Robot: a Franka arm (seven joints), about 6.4 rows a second.
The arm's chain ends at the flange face. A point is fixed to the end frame.
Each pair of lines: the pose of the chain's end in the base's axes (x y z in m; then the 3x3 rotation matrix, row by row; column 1 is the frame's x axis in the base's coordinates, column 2 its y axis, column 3 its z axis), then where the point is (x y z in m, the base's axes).
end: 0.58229, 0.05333, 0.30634; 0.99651, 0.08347, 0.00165; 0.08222, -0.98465, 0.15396; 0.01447, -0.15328, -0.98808
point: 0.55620 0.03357 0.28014
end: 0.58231, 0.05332, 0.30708; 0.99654, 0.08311, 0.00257; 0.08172, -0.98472, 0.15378; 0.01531, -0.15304, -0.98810
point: 0.55624 0.03356 0.28086
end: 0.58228, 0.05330, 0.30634; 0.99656, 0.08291, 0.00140; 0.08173, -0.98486, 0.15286; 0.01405, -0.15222, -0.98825
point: 0.55617 0.03352 0.28017
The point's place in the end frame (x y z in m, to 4 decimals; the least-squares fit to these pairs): -0.0280 0.0213 0.0228
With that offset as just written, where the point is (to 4 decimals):
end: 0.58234, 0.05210, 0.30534; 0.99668, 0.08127, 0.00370; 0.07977, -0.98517, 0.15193; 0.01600, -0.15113, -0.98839
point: 0.5562 0.0323 0.2791
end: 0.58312, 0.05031, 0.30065; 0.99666, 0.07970, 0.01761; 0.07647, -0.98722, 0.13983; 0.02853, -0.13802, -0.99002
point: 0.5573 0.0303 0.2743
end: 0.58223, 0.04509, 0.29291; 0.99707, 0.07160, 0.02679; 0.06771, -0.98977, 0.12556; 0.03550, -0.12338, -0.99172
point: 0.5564 0.0250 0.2667
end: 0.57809, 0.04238, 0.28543; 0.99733, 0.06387, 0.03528; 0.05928, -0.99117, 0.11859; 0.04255, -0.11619, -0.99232
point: 0.5523 0.0223 0.2591
